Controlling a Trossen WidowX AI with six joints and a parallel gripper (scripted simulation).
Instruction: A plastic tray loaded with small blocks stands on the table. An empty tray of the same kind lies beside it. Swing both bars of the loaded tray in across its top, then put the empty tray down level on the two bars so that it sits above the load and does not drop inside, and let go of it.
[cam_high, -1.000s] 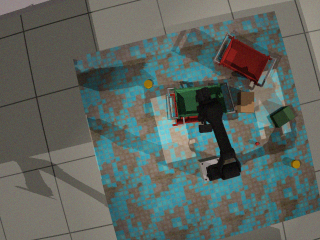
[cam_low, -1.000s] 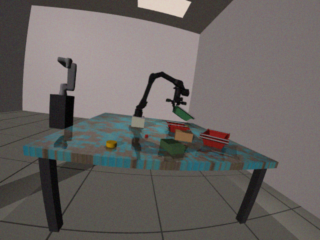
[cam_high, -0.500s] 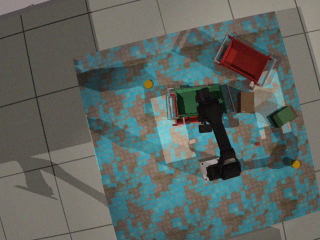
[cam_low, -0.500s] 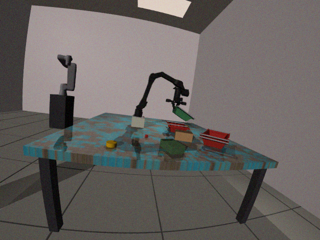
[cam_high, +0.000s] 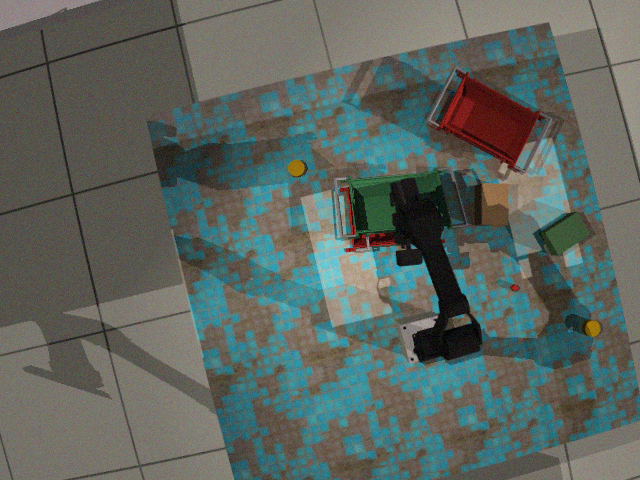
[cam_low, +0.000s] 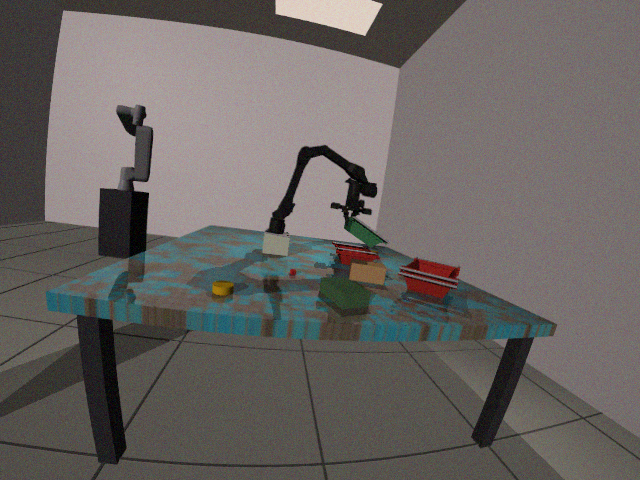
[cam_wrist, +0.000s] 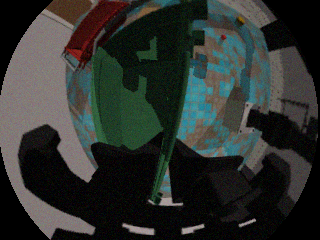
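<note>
My gripper tip is 7 cm short of the green tray and 1 cm to the left of it. Round my gripper tip: tan box (1 cm ahead, 31 cm to the right, 12 cm below); then small red cube (25 cm behind, 33 cm to the right, 15 cm below); then green block (13 cm behind, 51 cm to the right, 13 cm below).
</note>
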